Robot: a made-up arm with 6 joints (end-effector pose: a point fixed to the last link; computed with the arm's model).
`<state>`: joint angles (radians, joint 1 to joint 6).
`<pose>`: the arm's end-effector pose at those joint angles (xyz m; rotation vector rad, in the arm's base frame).
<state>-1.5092 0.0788 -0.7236 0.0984 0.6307 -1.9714</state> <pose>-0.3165 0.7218 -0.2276 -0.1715 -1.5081 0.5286</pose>
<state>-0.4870 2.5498 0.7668 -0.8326 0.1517 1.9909</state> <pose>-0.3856 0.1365 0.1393 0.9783 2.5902 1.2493</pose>
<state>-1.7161 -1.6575 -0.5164 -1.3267 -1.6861 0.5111</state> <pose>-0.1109 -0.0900 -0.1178 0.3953 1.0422 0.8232</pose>
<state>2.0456 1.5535 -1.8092 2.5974 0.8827 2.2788</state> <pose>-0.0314 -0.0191 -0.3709 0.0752 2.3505 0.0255</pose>
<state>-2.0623 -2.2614 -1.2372 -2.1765 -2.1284 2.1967</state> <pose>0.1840 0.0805 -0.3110 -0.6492 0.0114 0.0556</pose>
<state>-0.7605 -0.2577 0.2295 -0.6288 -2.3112 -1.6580</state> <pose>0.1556 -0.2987 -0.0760 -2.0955 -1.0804 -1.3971</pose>
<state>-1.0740 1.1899 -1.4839 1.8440 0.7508 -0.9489</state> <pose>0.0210 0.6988 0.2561 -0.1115 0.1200 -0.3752</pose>
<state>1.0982 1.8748 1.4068 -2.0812 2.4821 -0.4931</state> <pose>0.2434 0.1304 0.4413 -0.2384 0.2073 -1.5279</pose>
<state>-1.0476 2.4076 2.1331 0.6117 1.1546 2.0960</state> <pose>0.2421 0.3037 -0.0801 1.9737 1.4426 0.8917</pose>
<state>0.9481 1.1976 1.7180 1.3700 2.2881 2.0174</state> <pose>0.1957 -0.3846 0.4179 0.9166 0.3124 -0.6495</pose>
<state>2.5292 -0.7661 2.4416 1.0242 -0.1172 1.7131</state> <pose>0.2799 0.2826 0.0268 0.9544 -0.1597 0.8741</pose>
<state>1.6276 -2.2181 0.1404 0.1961 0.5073 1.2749</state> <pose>-0.3228 0.2606 0.1476 2.0926 1.2380 -1.0393</pose>
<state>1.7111 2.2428 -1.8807 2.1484 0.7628 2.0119</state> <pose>-0.0090 0.3681 -0.2304 0.2517 1.9856 1.4921</pose>
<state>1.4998 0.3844 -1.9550 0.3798 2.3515 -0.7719</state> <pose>0.5684 0.0460 0.3727 0.3022 1.5090 -0.4961</pose>
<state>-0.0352 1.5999 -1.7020 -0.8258 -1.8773 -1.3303</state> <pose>-0.1023 0.0301 -0.0894 0.8704 -1.4466 1.7735</pose>
